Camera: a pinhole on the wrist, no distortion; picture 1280 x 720 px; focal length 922.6 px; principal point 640.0 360.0 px. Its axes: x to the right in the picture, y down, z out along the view. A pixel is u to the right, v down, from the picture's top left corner.
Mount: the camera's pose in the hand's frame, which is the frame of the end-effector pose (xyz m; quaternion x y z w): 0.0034 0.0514 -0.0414 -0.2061 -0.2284 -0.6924 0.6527
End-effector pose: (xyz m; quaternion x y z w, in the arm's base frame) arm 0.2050 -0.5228 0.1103 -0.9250 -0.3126 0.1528 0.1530
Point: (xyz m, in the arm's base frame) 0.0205 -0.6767 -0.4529
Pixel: 967 182
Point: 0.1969 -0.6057 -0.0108
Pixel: 900 140
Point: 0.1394 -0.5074 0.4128
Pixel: behind the camera
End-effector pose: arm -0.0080 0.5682 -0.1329 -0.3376 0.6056 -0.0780 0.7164
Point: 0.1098 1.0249 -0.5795
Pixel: 225 601
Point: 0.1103 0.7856 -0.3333
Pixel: 547 605
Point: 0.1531 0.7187 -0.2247
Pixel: 971 525
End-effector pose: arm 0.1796 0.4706 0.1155 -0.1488 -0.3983 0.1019 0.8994
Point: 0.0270 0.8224 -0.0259
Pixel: 63 46
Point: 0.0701 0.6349 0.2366
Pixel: 954 624
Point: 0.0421 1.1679 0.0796
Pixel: 49 484
